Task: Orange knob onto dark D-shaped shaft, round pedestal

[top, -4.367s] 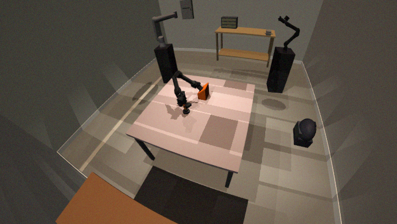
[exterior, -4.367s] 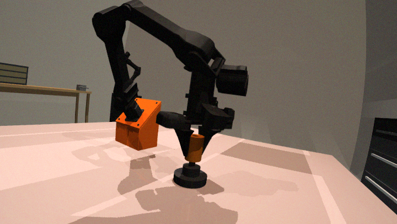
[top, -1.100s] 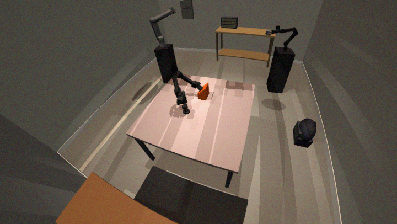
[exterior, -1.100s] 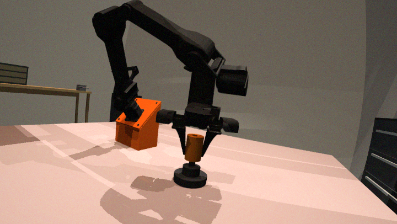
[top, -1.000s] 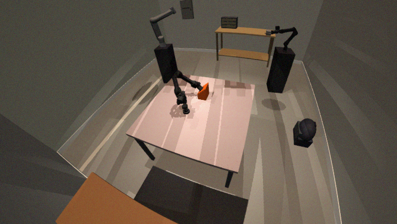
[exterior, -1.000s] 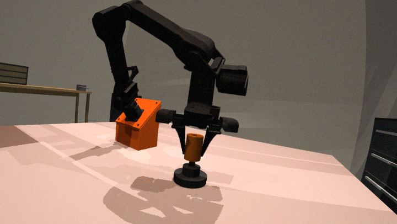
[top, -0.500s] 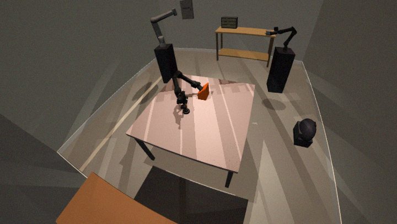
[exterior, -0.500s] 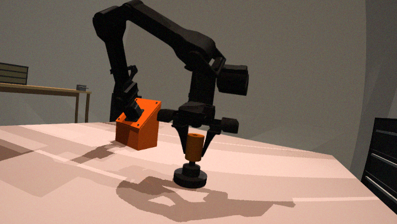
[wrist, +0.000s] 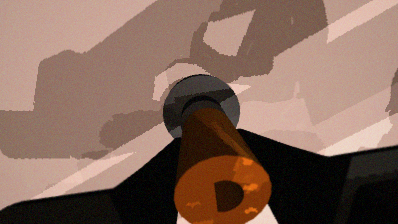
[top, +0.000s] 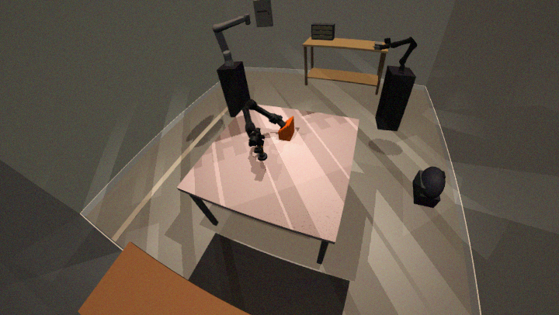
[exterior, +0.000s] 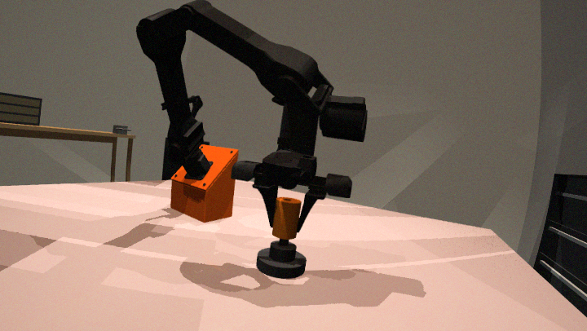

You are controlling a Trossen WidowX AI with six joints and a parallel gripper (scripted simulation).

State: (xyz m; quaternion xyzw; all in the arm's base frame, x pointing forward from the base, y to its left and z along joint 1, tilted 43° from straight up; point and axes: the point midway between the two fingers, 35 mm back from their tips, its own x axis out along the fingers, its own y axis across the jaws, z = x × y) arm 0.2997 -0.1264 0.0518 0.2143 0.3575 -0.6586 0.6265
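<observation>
Now: gripper tip 2 cm below the orange knob. From my gripper tip the other things lie so: dark round pedestal 4 cm below.
</observation>
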